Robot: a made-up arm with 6 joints.
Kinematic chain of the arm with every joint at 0, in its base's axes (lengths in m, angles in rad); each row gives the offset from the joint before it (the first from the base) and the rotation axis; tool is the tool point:
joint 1: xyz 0 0 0.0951 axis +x
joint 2: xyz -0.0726 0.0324 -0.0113 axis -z
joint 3: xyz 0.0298 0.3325 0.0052 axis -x
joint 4: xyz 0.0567 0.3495 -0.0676 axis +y
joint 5: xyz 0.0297 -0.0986 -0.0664 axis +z
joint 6: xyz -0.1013 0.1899 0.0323 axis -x
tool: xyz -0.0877 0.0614 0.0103
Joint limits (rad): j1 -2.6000..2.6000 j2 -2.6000..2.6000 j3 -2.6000..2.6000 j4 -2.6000..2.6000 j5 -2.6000..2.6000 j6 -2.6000..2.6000
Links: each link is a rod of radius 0.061 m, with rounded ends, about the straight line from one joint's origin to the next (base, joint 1, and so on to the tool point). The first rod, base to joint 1, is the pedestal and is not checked.
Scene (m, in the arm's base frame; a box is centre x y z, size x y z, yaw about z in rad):
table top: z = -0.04
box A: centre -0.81 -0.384 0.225 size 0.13 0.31 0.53 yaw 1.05
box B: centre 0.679 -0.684 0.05 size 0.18 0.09 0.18 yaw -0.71
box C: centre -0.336 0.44 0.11 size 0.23 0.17 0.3 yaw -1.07
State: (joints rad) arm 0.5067 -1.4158 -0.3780 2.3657 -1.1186 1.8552
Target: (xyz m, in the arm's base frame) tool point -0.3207 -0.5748 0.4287
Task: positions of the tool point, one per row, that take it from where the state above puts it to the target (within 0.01 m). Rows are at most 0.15 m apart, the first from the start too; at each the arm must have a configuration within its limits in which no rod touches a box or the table.
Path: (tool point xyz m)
1: -0.8490 -0.0572 0.3249
2: -0.7687 -0.1379 0.3981
3: -0.6639 -0.2003 0.4527
4: -0.5427 -0.2406 0.4849
5: -0.4143 -0.2573 0.4928
6: -0.2879 -0.2511 0.4754
7: -0.1723 -0.2249 0.4338
8: -0.0752 -0.1834 0.3701
9: -0.1521 -0.2229 0.4407
10: -0.2322 -0.2811 0.4805
11: -0.2976 -0.3622 0.4893
12: -0.3312 -0.4635 0.4703
13: -0.3207 -0.5748 0.4287

